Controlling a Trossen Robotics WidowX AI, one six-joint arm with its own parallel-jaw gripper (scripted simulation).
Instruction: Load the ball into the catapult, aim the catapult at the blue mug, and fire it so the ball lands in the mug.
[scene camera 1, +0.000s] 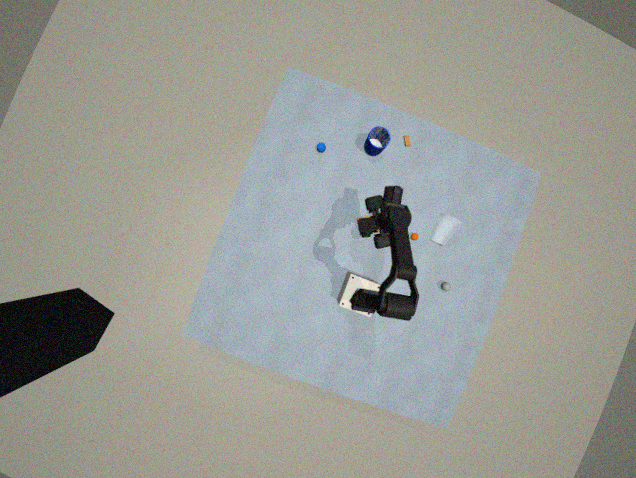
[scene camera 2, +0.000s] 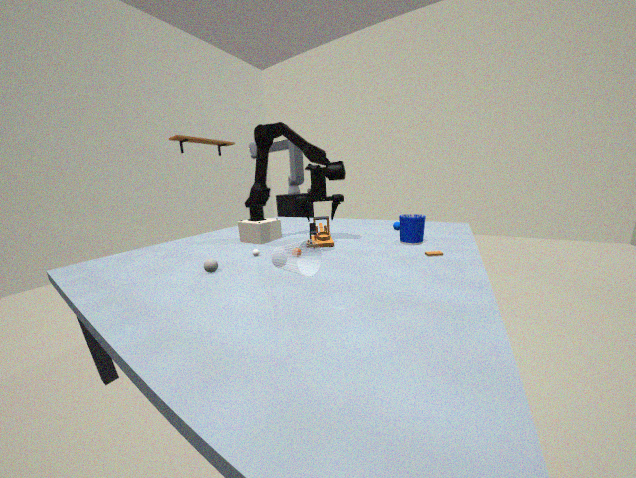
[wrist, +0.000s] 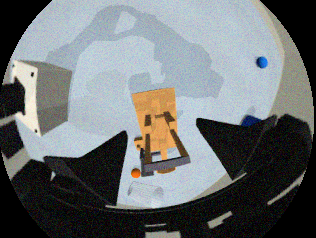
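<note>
A blue mug (scene camera 2: 412, 226) and a wooden catapult (wrist: 156, 110) can be seen in the scene. With them is the gripper (scene camera 1: 372, 223), (scene camera 2: 320, 220), (wrist: 162, 127), which is open and holds nothing.
</note>
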